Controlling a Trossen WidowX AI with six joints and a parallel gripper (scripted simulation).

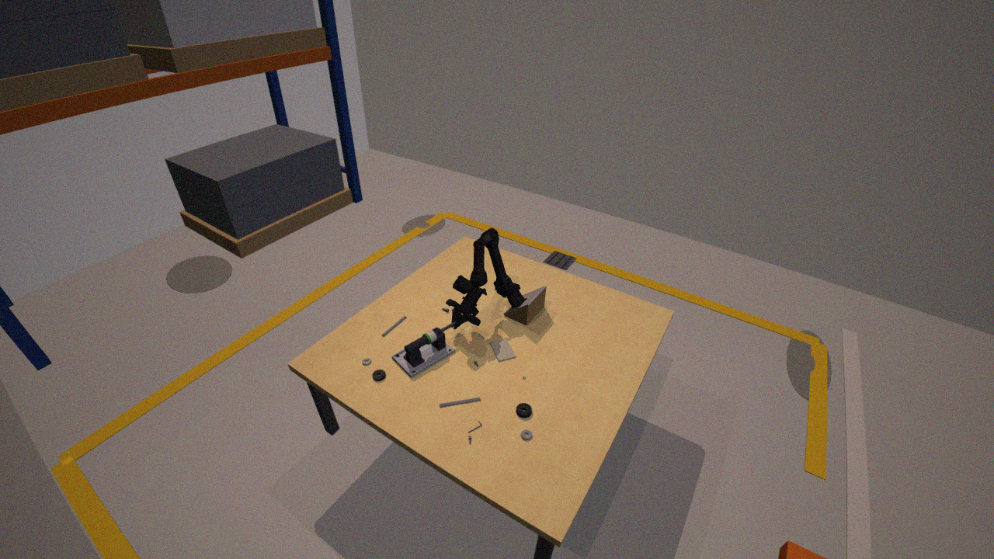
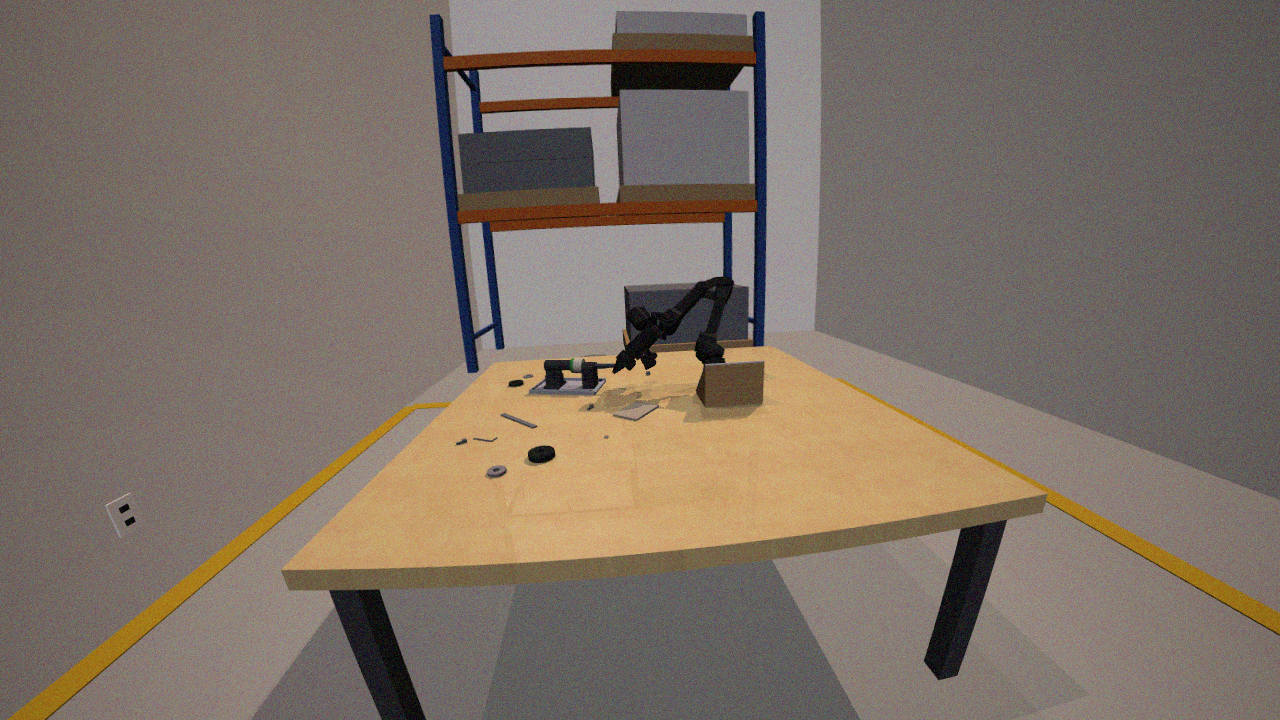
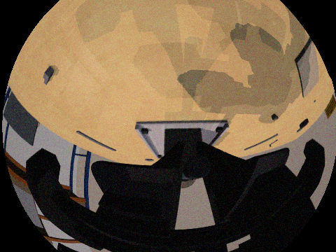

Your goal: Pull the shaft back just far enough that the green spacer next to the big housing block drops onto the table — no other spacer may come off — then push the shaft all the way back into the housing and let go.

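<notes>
Now: gripper tip 50 mm short of the shaft, 10 mm to the left of it and 20 mm below it. From my gripper tip the other things lie so: grey plate 80 mm behind, 220 mm to the left, 50 mm below; black disc 140 mm ahead, 480 mm to the left, 50 mm below; hex key 300 mm ahead, 390 mm to the left, 50 mm below.
</notes>
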